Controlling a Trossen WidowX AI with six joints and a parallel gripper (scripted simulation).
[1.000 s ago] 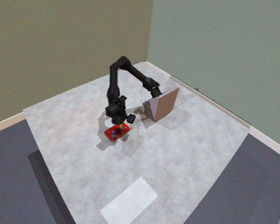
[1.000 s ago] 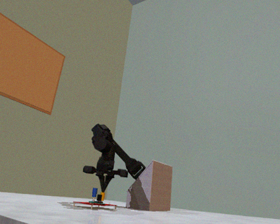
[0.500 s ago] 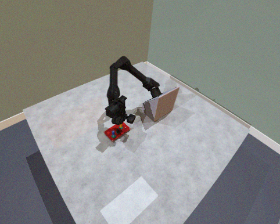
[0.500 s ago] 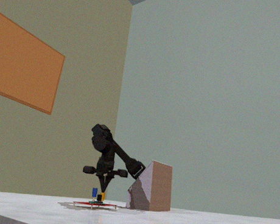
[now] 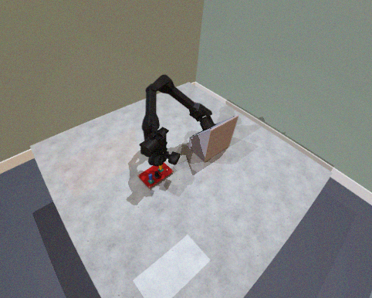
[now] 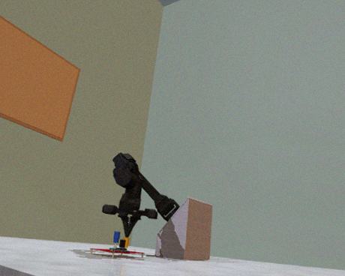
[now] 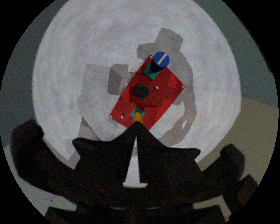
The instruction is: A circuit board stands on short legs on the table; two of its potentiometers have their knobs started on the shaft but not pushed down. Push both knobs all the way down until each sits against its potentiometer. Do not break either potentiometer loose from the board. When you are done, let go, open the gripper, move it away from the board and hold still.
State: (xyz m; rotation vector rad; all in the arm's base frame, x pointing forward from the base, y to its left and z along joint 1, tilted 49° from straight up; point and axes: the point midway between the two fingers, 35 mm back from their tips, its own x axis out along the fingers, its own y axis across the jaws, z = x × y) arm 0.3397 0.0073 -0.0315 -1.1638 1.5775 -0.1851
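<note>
My gripper tip is 2 cm above the yellow knob. Also, from my gripper tip: blue knob (8 cm ahead, 4 cm to the left).
</note>
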